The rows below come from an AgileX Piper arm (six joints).
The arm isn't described. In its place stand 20 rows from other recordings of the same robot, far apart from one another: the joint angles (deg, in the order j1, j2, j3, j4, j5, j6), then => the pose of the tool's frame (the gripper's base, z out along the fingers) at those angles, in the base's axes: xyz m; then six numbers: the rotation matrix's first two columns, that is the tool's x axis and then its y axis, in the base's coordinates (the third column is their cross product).
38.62 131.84 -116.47 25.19 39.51 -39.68 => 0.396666, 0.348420, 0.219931, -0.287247, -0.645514, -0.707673, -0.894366, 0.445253, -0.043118
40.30 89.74 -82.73 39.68 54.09 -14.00 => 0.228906, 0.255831, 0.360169, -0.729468, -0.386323, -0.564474, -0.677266, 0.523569, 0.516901
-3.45 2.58 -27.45 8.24 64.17 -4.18 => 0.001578, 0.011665, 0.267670, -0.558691, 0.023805, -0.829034, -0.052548, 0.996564, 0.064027
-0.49 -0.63 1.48 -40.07 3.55 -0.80 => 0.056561, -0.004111, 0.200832, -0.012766, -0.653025, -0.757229, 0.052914, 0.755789, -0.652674
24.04 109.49 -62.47 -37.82 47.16 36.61 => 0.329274, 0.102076, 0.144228, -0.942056, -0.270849, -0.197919, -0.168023, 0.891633, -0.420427
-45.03 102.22 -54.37 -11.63 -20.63 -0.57 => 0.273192, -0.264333, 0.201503, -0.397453, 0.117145, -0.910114, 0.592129, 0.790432, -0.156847
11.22 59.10 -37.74 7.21 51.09 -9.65 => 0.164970, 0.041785, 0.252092, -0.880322, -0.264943, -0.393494, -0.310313, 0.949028, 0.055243
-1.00 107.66 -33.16 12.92 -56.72 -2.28 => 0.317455, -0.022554, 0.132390, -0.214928, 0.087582, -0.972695, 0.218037, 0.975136, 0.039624
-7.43 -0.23 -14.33 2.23 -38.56 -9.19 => -0.005787, -0.001471, 0.342363, 0.816301, -0.237102, -0.526721, 0.249879, 0.967083, -0.048073
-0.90 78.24 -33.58 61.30 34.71 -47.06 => 0.229698, 0.041849, 0.197317, -0.877821, 0.153456, -0.453742, -0.110515, 0.856845, 0.503590
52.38 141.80 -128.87 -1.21 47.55 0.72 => 0.336098, 0.433794, 0.179491, -0.501598, -0.653634, -0.566711, -0.787438, 0.616239, -0.013795
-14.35 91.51 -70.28 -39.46 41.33 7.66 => 0.325333, -0.122652, 0.291644, -0.879079, -0.157094, -0.450046, 0.137633, 0.820273, -0.555166
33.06 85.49 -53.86 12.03 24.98 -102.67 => 0.253074, 0.174282, 0.244233, 0.609200, -0.791472, -0.049476, -0.634348, -0.448920, -0.629344
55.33 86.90 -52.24 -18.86 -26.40 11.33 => 0.183694, 0.288579, 0.295014, 0.044234, -0.108307, -0.993133, -0.895432, 0.436517, -0.087487
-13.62 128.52 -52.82 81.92 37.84 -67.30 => 0.329889, -0.023061, 0.020079, -0.912630, 0.398172, -0.092549, 0.257411, 0.735633, 0.626565
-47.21 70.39 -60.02 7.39 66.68 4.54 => 0.158294, -0.155179, 0.314506, -0.548524, 0.782832, -0.293761, 0.781807, 0.604763, 0.151786
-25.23 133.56 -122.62 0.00 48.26 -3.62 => 0.477175, -0.224847, 0.223123, -0.759174, 0.287929, -0.583740, 0.379076, 0.924628, -0.036930
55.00 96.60 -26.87 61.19 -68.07 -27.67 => 0.203423, 0.161561, 0.168343, -0.146700, -0.094383, -0.984668, -0.009461, 0.995526, -0.094014
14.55 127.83 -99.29 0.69 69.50 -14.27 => 0.423242, 0.110913, 0.151493, -0.876985, -0.478038, 0.048759, -0.477452, 0.878336, 0.023793
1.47 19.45 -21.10 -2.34 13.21 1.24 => 0.083489, 0.001293, 0.293922, -0.113769, -0.021043, -0.993284, -0.018450, 0.999648, -0.019064
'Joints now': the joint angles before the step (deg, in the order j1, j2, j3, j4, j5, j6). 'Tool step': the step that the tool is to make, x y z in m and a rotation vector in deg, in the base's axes. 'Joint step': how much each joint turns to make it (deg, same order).
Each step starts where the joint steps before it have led.
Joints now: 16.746, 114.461, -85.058, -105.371, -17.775, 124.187
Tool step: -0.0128, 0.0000, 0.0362, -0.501, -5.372, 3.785
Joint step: 0.004, -4.578, 0.016, 0.030, -2.525, -3.525
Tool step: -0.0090, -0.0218, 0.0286, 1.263, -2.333, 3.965
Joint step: -3.790, -3.833, -0.022, -0.047, -7.636, -1.911
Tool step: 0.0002, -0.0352, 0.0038, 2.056, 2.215, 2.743
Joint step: -6.266, -0.657, 0.021, 0.027, -9.644, -0.170
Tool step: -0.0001, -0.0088, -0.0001, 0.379, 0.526, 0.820
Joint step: -1.579, 0.012, -0.024, -0.015, -2.472, -0.262
